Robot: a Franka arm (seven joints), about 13 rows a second.
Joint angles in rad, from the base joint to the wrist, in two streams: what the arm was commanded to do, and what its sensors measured. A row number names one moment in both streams.
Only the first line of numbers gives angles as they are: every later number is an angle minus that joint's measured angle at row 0.
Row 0, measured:
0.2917, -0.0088, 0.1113, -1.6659, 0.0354, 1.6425, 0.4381
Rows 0 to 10, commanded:
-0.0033, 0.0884, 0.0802, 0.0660, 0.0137, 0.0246, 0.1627
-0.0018, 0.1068, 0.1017, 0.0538, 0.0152, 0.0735, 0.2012
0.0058, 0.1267, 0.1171, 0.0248, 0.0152, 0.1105, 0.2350
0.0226, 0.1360, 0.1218, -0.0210, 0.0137, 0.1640, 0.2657
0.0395, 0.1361, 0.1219, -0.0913, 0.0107, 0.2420, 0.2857
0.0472, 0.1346, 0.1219, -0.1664, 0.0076, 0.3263, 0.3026
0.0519, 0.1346, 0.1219, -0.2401, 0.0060, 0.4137, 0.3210
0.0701, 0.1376, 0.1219, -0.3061, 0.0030, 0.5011, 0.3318
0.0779, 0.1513, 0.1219, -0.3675, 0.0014, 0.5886, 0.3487
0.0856, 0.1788, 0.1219, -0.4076, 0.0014, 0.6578, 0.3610
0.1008, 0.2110, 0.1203, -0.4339, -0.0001, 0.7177, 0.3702
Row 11, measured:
0.0812, 0.1901, 0.1227, -0.3596, 0.0002, 0.6065, 0.3361
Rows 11 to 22, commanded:
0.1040, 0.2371, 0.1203, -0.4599, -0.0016, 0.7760, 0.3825
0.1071, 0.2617, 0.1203, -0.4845, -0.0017, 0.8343, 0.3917
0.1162, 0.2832, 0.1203, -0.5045, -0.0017, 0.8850, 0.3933
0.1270, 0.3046, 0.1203, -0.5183, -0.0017, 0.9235, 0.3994
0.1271, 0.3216, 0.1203, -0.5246, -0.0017, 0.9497, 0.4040
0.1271, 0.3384, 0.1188, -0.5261, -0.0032, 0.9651, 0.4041
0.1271, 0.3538, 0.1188, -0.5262, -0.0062, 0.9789, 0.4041
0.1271, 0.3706, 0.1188, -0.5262, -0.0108, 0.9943, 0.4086
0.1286, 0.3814, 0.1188, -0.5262, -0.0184, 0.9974, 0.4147
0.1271, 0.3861, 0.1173, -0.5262, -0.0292, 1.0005, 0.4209
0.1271, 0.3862, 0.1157, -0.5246, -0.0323, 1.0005, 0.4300
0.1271, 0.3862, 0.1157, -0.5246, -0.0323, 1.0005, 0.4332
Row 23, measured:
0.1225, 0.3826, 0.1197, -0.5263, -0.0112, 0.9781, 0.4007
